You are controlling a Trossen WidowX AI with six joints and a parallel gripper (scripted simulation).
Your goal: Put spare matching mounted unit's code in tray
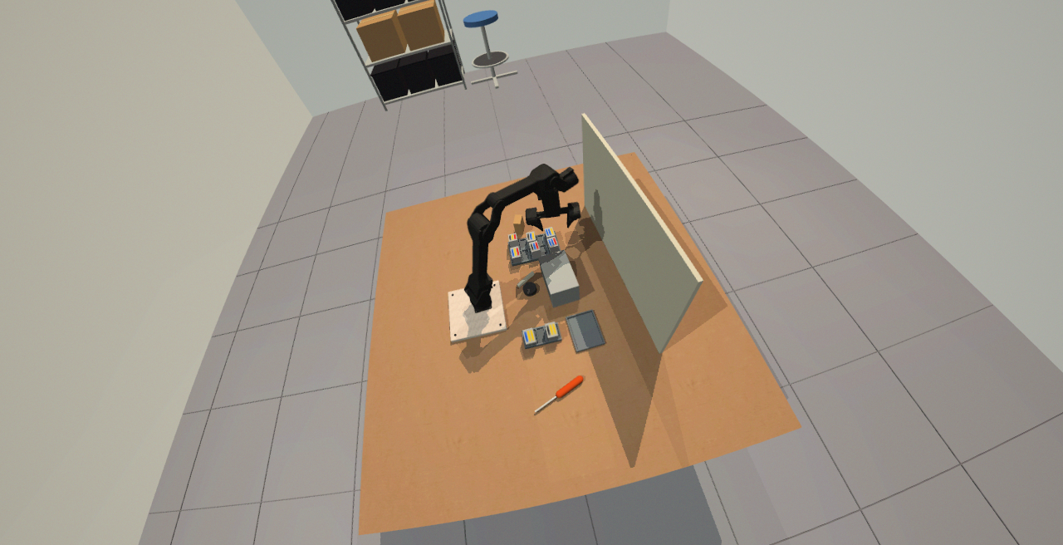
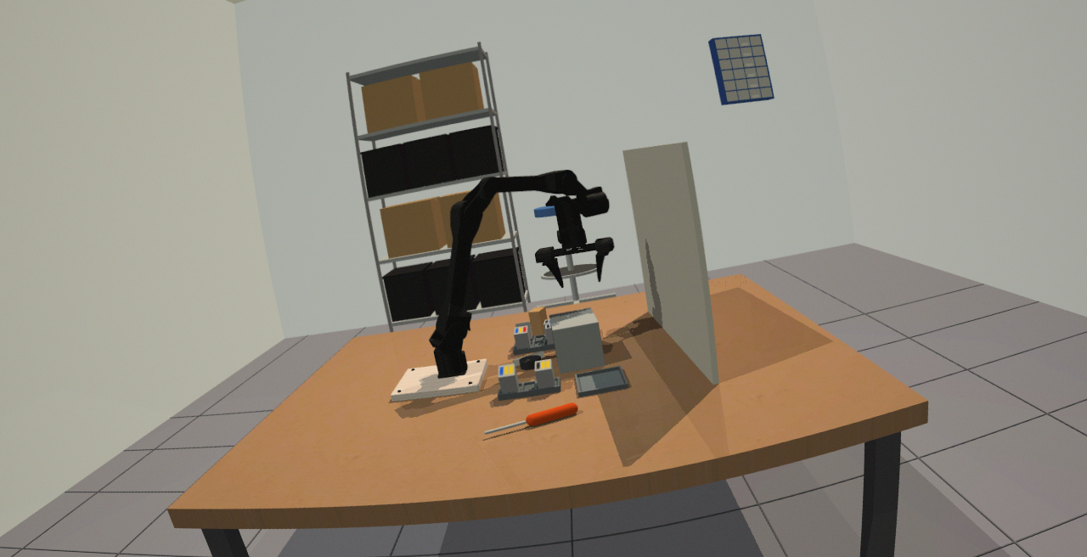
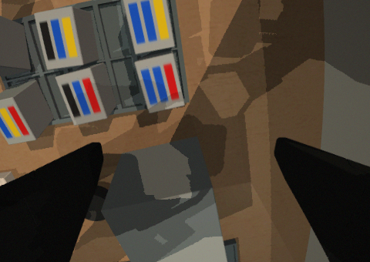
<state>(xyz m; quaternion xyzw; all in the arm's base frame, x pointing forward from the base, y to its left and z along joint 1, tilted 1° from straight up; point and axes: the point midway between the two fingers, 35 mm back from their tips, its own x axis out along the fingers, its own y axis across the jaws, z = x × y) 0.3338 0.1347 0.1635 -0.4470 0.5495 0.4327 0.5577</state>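
Now: the grey spare 1 cm behind my gripper tip, 2 cm to the left of it and 10 cm below it. Round my gripper tip: grey mounted unit (4 cm behind, 14 cm to the right, 9 cm below); small brown box (12 cm behind, 17 cm to the left, 11 cm below); white cable tie bundle (16 cm behind, 8 cm to the right, 14 cm below).
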